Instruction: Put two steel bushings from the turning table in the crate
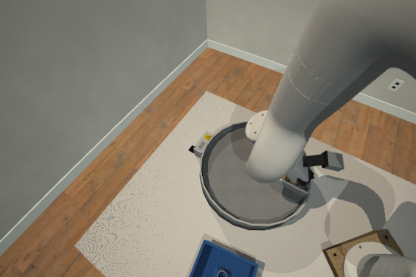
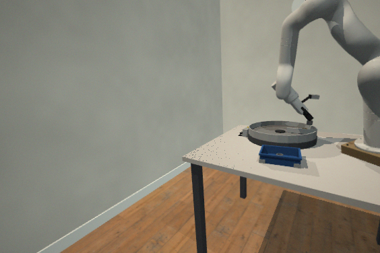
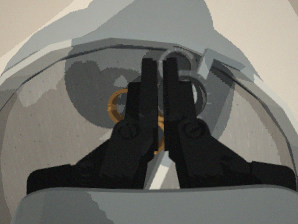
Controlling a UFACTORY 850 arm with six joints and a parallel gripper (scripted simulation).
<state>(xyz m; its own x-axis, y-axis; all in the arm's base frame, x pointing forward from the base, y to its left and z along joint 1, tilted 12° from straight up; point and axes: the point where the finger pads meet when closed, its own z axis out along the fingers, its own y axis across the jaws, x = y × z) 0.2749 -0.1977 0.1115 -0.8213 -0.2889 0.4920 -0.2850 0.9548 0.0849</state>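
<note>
Now: hand 380 mm to the right of the blue crate, 140 mm above it and 130 mm short of it. Round my hand: grey turning table: 160 mm ahead, 110 mm below, 10 mm to the left.
</note>
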